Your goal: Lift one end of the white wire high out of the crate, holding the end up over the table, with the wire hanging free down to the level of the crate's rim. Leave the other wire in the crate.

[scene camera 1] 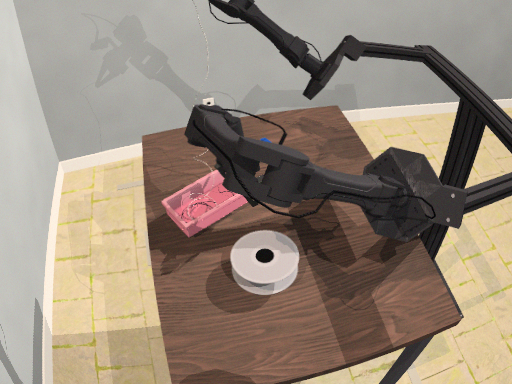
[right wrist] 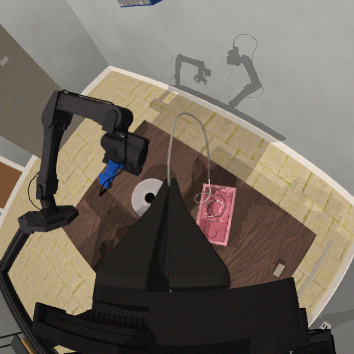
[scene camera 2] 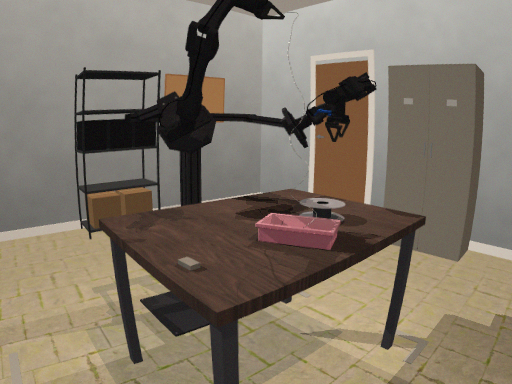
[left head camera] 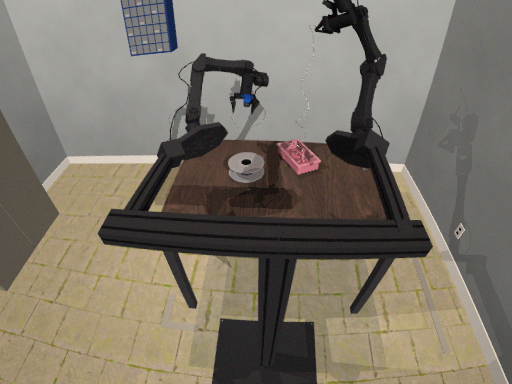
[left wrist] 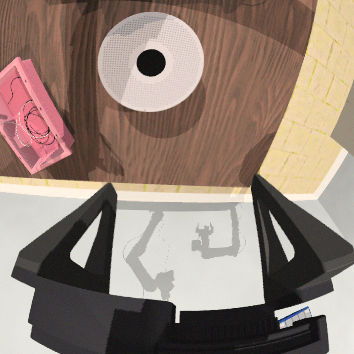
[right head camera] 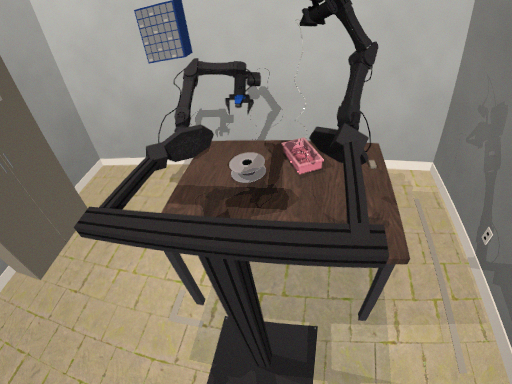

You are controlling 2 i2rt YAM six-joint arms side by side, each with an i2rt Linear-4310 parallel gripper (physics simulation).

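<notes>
My right gripper is shut on the white wire's end, high above the table. The white wire arches from the fingertips, then hangs in a wavy line to the pink crate; some of it still lies looped inside. The black wire lies coiled in the crate. My left gripper is open and empty above the table.
A grey spool stands on the wooden table beside the crate. A small pale block lies near a table corner. The arms' dark frame crosses the front in the left head view.
</notes>
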